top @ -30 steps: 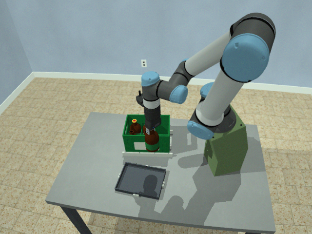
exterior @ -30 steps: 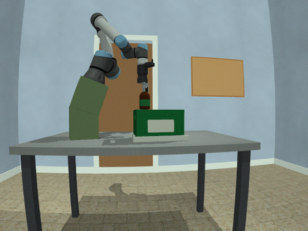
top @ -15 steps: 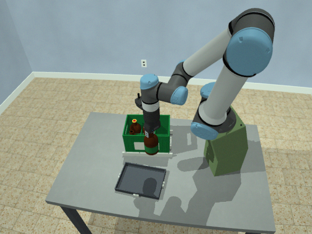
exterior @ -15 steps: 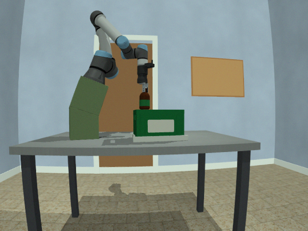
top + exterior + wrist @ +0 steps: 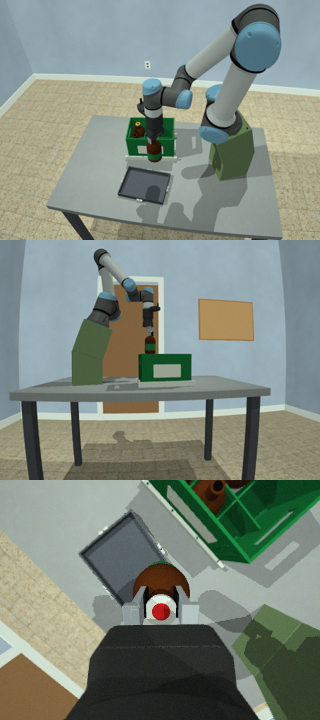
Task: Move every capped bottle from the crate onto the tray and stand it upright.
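The dark grey tray lies 31 cm below my hand, 6 cm to the left of it and 5 cm ahead of it. Round my hand: green crate (24 cm below, 22 cm to the right, 5 cm ahead).
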